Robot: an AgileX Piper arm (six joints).
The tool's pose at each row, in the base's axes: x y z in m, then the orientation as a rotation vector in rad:
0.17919 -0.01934 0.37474 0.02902 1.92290 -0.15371
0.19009 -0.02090 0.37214 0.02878 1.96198 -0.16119
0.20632 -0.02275 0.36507 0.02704 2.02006 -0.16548
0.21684 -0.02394 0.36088 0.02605 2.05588 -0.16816
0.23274 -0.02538 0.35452 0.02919 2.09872 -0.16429
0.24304 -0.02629 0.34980 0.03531 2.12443 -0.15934
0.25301 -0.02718 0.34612 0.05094 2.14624 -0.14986
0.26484 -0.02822 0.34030 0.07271 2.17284 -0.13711
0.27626 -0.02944 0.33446 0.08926 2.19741 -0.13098
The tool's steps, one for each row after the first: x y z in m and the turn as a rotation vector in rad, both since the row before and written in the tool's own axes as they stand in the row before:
-0.00130 -0.00027 0.01124 0.00321 0.03916 -0.00581
0.00032 0.00043 0.01779 -0.00068 0.05790 -0.00635
-0.00081 0.00024 0.01135 -0.00035 0.03572 -0.00385
-0.00184 0.00070 0.01707 -0.00356 0.04274 0.00148
-0.00115 0.00050 0.01130 -0.00225 0.02584 0.00494
-0.00214 0.00037 0.01044 -0.00153 0.02246 0.01368
-0.00160 0.00060 0.01311 -0.00164 0.02768 0.01890
-0.00170 0.00039 0.01277 0.00123 0.02553 0.01258

